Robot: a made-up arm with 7 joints.
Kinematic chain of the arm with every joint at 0, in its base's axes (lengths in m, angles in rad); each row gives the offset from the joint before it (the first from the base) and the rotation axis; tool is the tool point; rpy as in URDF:
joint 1: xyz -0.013 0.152 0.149 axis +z
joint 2: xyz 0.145 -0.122 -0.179 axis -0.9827 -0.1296 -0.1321
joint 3: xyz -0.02 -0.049 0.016 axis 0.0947 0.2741 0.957
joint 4: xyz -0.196 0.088 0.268 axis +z
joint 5: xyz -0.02 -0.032 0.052 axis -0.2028 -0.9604 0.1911
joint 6: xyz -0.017 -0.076 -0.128 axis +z
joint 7: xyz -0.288 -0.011 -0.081 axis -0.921 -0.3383 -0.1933
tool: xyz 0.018 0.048 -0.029 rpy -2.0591 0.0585 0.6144
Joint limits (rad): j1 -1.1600..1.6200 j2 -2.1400..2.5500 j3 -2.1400..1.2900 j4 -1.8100..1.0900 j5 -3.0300..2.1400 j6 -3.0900..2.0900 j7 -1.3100..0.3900
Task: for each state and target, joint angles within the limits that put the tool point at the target. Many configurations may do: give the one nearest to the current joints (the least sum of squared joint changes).
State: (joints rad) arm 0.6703 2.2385 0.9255 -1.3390 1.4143 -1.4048 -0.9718
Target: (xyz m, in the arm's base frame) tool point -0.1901 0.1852 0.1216
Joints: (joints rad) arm 0.9593 2.1106 0.7099 -1.8100 1.8641 -0.4992 -0.9255
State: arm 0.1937 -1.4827 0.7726 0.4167 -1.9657 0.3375 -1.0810
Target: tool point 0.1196 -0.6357 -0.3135
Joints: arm 0.1182 -1.4899 0.3056 0.6012 -1.4444 0.5264 -1.1734
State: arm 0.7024 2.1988 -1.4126 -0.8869 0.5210 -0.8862 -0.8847
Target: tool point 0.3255 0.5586 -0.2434
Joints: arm 1.1720 2.0582 -1.5445 -0.8395 -0.0502 -0.6179 -0.9528
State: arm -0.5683 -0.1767 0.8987 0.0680 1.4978 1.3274 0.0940
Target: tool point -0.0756 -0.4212 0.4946
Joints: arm -0.7383 -0.0449 0.7464 -0.2474 2.0127 1.7146 0.1045
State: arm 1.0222 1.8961 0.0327 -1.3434 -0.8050 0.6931 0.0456
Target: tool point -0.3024 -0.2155 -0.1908
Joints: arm 1.1161 1.6539 0.3953 -1.1114 -0.2999 0.8383 0.1193
